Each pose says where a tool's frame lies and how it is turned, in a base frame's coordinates. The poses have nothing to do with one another.
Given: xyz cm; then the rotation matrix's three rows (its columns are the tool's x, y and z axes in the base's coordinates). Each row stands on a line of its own.
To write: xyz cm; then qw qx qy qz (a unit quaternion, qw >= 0). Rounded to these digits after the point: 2 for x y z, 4 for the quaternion.
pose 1, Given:
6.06 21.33 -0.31
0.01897 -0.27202 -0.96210
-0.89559 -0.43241 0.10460
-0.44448 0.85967 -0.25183
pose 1, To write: 6.06 21.33 -0.31 0.2893 0.6525 -0.4473 -0.5389
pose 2, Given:
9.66 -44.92 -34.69
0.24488 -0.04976 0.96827
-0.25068 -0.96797 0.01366
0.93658 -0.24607 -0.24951
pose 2, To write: 9.66 -44.92 -34.69 0.0828 -0.7846 0.0957 -0.6070
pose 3, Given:
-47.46 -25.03 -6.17
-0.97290 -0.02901 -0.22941
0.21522 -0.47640 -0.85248
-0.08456 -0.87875 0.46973
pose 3, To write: -47.46 -25.03 -6.17 0.0715 -0.0919 -0.5066 0.8543
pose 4, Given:
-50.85 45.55 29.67
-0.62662 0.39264 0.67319
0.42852 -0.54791 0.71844
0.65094 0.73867 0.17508
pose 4, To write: -50.85 45.55 29.67 0.0117 0.4319 0.4753 0.7664
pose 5, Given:
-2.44 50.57 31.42
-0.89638 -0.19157 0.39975
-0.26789 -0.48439 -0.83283
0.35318 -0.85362 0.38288
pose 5, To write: -2.44 50.57 31.42 0.0230 -0.2265 0.5072 -0.8312
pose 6, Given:
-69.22 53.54 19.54
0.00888 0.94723 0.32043
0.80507 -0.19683 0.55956
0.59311 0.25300 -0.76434
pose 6, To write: -69.22 53.54 19.54 0.1092 -0.7018 -0.6242 -0.3254
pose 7, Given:
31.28 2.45 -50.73
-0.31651 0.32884 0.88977
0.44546 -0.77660 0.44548
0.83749 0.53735 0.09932
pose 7, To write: 31.28 2.45 -50.73 0.0394 0.5833 0.3319 0.7403
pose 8, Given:
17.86 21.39 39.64
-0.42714 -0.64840 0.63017
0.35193 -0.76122 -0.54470
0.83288 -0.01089 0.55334
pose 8, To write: 17.86 21.39 39.64 0.3021 0.4418 -0.1678 0.8279
